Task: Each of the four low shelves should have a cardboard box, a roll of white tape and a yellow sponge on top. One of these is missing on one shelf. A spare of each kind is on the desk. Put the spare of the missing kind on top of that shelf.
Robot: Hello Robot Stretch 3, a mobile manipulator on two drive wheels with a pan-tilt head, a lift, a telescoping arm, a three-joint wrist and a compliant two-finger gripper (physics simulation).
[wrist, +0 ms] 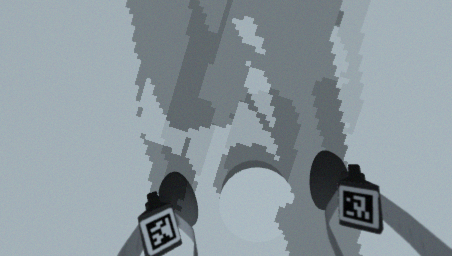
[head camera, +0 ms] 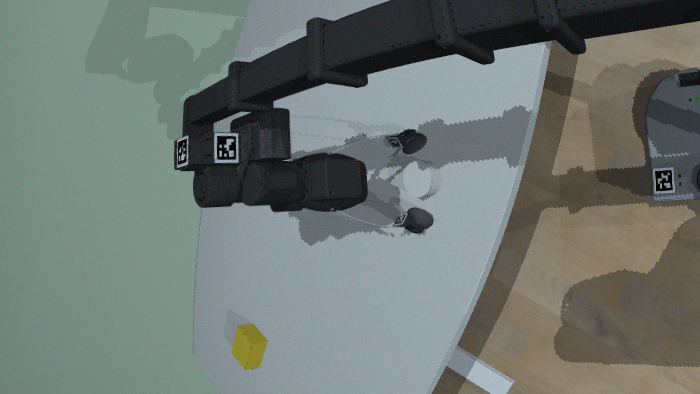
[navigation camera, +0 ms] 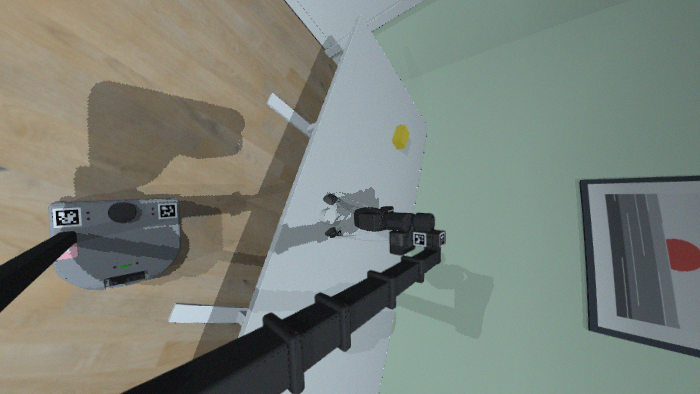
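Seen in the pictures: gripper, fingertip midpoint: (head camera: 423, 180) (navigation camera: 326, 215); robot's base, link origin: (navigation camera: 123, 211).
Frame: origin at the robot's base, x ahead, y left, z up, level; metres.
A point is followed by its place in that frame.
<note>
The roll of white tape (head camera: 423, 181) {x -0.022, y -0.457, z 0.744 m} (navigation camera: 327, 215) {x -0.020, y -0.456, z 0.744 m} (wrist: 255, 212) stands on the white desk (head camera: 350, 300) {x 0.162, y -0.638, z 0.720 m} (navigation camera: 360, 100) {x 0.418, y -0.674, z 0.720 m} (wrist: 60, 100), partly in shadow. My gripper (head camera: 416, 180) {x -0.024, y -0.475, z 0.719 m} (navigation camera: 331, 215) {x -0.024, y -0.475, z 0.719 m} (wrist: 250, 182) {x -0.024, y -0.475, z 0.719 m} is partly open, with one fingertip on either side of the tape. In the wrist view a gap shows between each fingertip and the tape. A yellow sponge (head camera: 250, 346) {x 0.301, y -0.919, z 0.764 m} (navigation camera: 400, 137) {x 0.304, y -0.922, z 0.761 m} lies on the desk near its wall side, apart from the gripper. The spare cardboard box does not show, and I cannot make out any of the four shelf tops.
My arm (head camera: 390, 42) {x -0.094, y -0.219, z 1.071 m} (navigation camera: 320, 320) {x -0.086, y -0.144, z 1.067 m} reaches over the desk. My wheeled base (head camera: 672, 135) {x -0.107, y -0.093, z 0.161 m} (navigation camera: 125, 240) {x -0.098, y -0.001, z 0.160 m} stands on the wooden floor beside the desk's edge. A green wall (head camera: 90, 250) {x 0.084, y -1.237, z 1.064 m} (navigation camera: 500, 125) {x 0.387, y -1.382, z 1.121 m} is behind the desk, with a framed picture (navigation camera: 586, 260) {x -0.213, y -1.072, z 1.405 m} on it. White desk legs (head camera: 485, 372) (navigation camera: 207, 313) stick out below.
</note>
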